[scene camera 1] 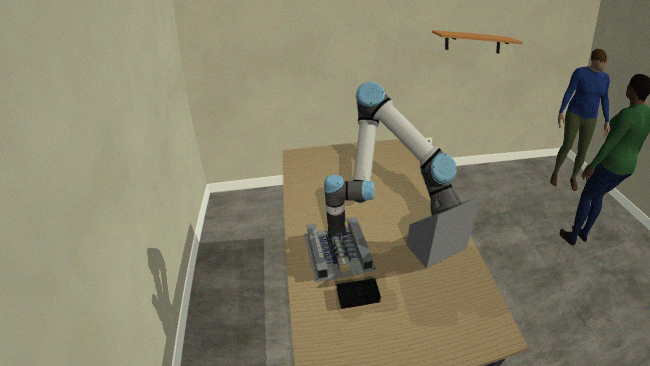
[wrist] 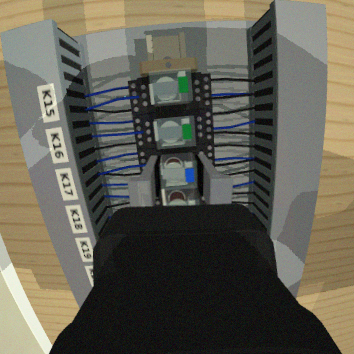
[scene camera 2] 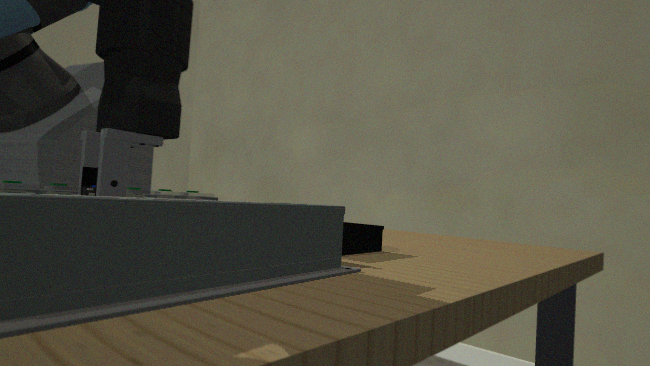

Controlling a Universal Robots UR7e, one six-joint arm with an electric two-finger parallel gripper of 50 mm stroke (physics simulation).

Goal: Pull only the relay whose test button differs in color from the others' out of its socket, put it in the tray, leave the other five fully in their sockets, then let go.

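Where they show: gripper, between the fingertips: [scene camera 1: 337, 239] [wrist: 177, 167]; arm's base, origin of its link: [scene camera 1: 446, 209] [scene camera 2: 38, 106].
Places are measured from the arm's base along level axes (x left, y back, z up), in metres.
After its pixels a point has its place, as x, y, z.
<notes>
My gripper [wrist: 177, 167] @(-0.127, -0.482, -0.150) [scene camera 2: 91, 189] @(-0.127, -0.482, -0.150) is shut on the relay with the blue test button [wrist: 175, 174] @(-0.126, -0.485, -0.131), third in the row from the top of the wrist view. The fingers press its two sides. It stands in the socket row; its lower part is hidden, so whether it is lifted at all cannot be told. Two green-button relays [wrist: 170, 90] @(-0.184, -0.481, -0.132) [wrist: 173, 133] @(-0.156, -0.482, -0.132) sit in their sockets above it. Another relay [wrist: 176, 197] @(-0.105, -0.486, -0.138) is right beside it, partly hidden by the gripper body. Several green buttons show in scene camera 2. The black tray [scene camera 1: 358, 295] @(0.186, -0.470, -0.196) [scene camera 2: 363, 240] @(0.188, -0.551, -0.183) stands beyond the panel's end.
Tall grey wiring ducts [wrist: 300, 100] @(-0.170, -0.385, -0.137) [wrist: 35, 55] @(-0.225, -0.571, -0.137) [scene camera 2: 175, 250] @(-0.137, -0.600, -0.169) flank the sockets on both sides, with blue and black wires between. A tan end block [wrist: 168, 66] @(-0.206, -0.479, -0.159) closes the row. A grey slanted box [scene camera 1: 445, 235] @(0.126, -0.067, -0.029) stands on the table [scene camera 1: 425, 320] @(0.406, -0.251, -0.200). Two people [scene camera 1: 590, 95] [scene camera 1: 625, 135] stand beyond the table.
</notes>
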